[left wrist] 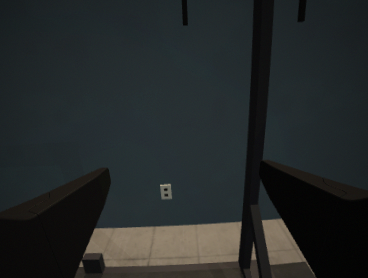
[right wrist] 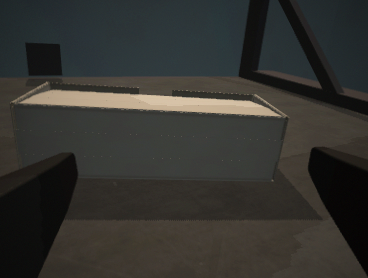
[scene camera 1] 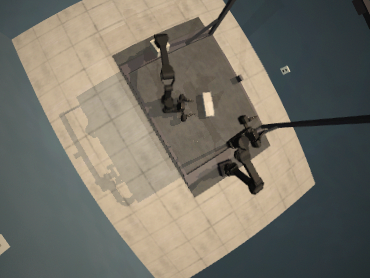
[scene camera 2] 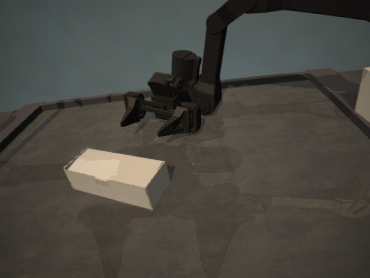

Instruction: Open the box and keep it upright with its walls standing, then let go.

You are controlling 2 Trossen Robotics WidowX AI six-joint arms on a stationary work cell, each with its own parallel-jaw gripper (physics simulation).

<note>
My left gripper is open, with nothing in its grasp. My right gripper is open and holds nothing. Further things: a dark frame post and a dark cube.
My right gripper also shows in the right wrist view.
</note>
